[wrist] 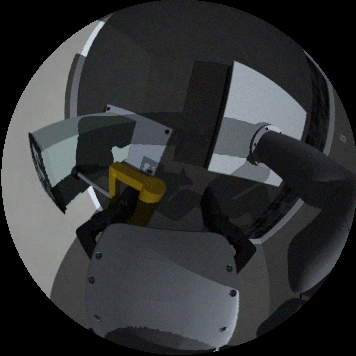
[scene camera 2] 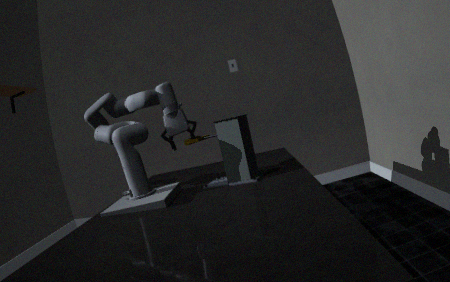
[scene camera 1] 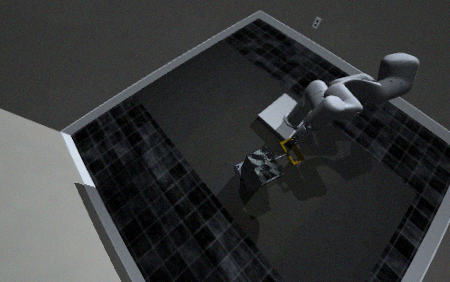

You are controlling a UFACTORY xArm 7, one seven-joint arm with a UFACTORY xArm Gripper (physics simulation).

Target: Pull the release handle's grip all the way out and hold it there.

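Note:
The release handle's grip (scene camera 1: pixel 297 162) (scene camera 2: pixel 190 142) (wrist: pixel 131 173) is a yellow rectangular frame, out in front of a tall pale green box (scene camera 1: pixel 263 166) (scene camera 2: pixel 231 150) (wrist: pixel 56 151). A thin grey rod (scene camera 1: pixel 281 157) (wrist: pixel 92 183) joins them, with a length of it showing. My gripper (scene camera 2: pixel 183 142) (wrist: pixel 170 191) is open and points down at the grip. In the wrist view one finger reaches into the yellow frame, behind its front bar; the other stands outside it, on the robot base's side. Whether the inner finger touches the bar cannot be told.
The box stands on a grey plate (wrist: pixel 154 131) with screws at its corners. The white robot base block (scene camera 1: pixel 276 114) (scene camera 2: pixel 162 199) (wrist: pixel 265 95) is close by on the dark table (scene camera 2: pixel 250 225). A wall outlet (scene camera 1: pixel 317 22) (scene camera 2: pixel 233 65) is on the wall.

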